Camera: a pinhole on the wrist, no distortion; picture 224 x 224 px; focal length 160.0 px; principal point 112.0 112.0 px. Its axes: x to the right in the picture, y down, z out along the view. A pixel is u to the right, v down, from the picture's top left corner.
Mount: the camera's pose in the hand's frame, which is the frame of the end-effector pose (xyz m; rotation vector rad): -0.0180 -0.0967 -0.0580 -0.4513 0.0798 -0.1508
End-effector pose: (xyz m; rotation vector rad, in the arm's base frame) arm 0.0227 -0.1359 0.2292 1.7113 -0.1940 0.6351
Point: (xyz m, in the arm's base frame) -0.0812 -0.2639 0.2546
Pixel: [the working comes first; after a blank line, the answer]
In the camera's frame: -0.1199 0.1016 0.2052

18.5 191.2
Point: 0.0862 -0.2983 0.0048
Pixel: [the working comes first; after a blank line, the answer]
In the camera's frame: -0.0736 -0.1968 0.1851

outside the picture
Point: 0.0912 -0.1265 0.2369
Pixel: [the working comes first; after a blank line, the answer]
In the camera's frame: 0.0656 0.0417 0.1007

216.2 178.3
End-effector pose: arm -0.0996 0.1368 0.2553 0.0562 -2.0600 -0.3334
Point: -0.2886 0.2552 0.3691
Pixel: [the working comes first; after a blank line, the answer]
In the camera's frame: 0.1399 0.1348 0.2898

189.2 186.4
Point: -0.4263 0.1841 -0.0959
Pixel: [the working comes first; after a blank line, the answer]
In the camera's frame: -0.1518 -0.2242 0.4519

58.2 32.6
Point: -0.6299 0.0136 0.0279
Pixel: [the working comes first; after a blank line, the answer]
In the camera's frame: 0.1022 -0.3659 0.4876

outside the picture
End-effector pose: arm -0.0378 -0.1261 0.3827 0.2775 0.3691 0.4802
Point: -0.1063 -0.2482 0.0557
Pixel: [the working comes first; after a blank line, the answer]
In the camera's frame: 0.0178 0.0235 -0.2577

behind the camera
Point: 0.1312 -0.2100 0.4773
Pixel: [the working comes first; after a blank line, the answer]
In the camera's frame: 0.0797 -0.0963 0.2086

173.2 38.1
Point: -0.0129 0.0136 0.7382
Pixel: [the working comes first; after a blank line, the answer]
In the camera's frame: -0.0605 0.1327 0.4669

91.3 157.5
